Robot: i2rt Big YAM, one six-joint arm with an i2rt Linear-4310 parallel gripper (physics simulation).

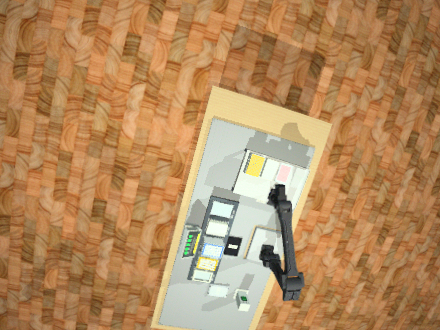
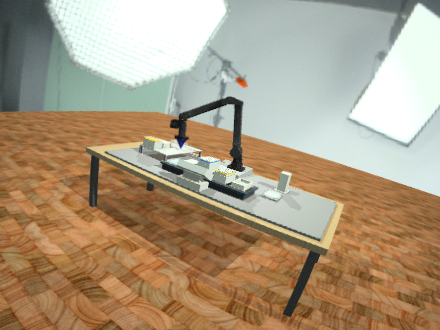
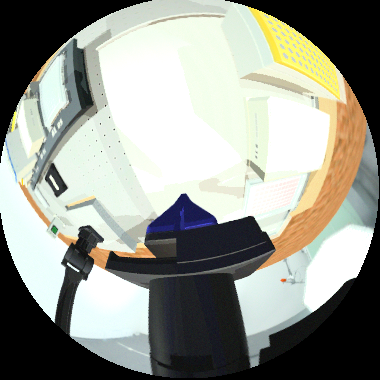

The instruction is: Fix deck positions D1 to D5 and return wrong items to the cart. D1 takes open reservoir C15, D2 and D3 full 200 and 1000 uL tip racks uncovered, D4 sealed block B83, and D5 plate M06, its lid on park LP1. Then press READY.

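Places are measured from the arm's base along level axes (x back, y right, z up), in centimetres.
Pixels of known places: gripper, fingertip midpoint: [image 1: 269,194] [image 2: 180,148] [image 3: 184,196]; arm's base, link origin: [image 1: 266,252] [image 2: 236,168] [image 3: 90,232].
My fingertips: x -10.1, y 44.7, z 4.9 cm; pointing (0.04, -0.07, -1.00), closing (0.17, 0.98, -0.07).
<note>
Ahead of a thing's pixels: the offset from my fingertips to its top centre. "*": to the spot under its first point.
My gripper [image 2: 181,144] [image 3: 184,196] is shut and empty, pointing down above the front part of the white cart @(dx +0.3, dy +8.4, dz -1.1 cm) [image 1: 250,187] [image 3: 145,95]. On the cart stand a yellow-topped tip rack @(dx -14.9, dy +17.1, dz +5.3 cm) [image 1: 255,165] [image 2: 151,139] [image 3: 305,55], a white block @(dx -4.3, dy +15.8, dz +2.4 cm) [image 1: 270,168] [image 3: 297,135] and a pink-topped plate @(dx +6.5, dy +14.5, dz -0.1 cm) [image 1: 284,173] [image 3: 275,194]. The dark deck [image 1: 223,200] [image 3: 81,75] holds a pale plate @(dx -28.4, dy -15.8, dz -1.6 cm) [image 1: 222,209] [image 3: 54,90] at D5, a white block @(dx -29.6, dy -28.1, dz +1.7 cm) [image 1: 217,228] [image 3: 31,125] at D4, a blue-rimmed rack @(dx -30.5, dy -40.4, dz +7.5 cm) [image 1: 212,250] [image 2: 209,160], a yellow-rimmed rack @(dx -31.7, dy -52.9, dz +3.4 cm) [image 1: 207,264] [image 2: 225,174] and an open reservoir @(dx -32.7, dy -65.2, dz +0.1 cm) [image 1: 202,275] [image 2: 243,184]. Labels on items are unreadable.
A display panel @(* dx -45.7, dy -38.2, dz +4.7 cm) [image 1: 189,243] with green marks stands behind the deck. A black pad @(* dx -14.0, dy -43.8, dz -7.0 cm) [image 1: 233,246] [image 3: 55,180] lies beside it. A flat pale piece @(dx -17.8, dy -81.9, dz -6.0 cm) [image 1: 218,290] [image 2: 272,195] lies near the upright button box @(dx +0.2, dy -84.3, dz +5.2 cm) [image 1: 243,300] [image 2: 284,181] [image 3: 53,229]. The arm's base [image 1: 267,255] stands between cart and button box.
</note>
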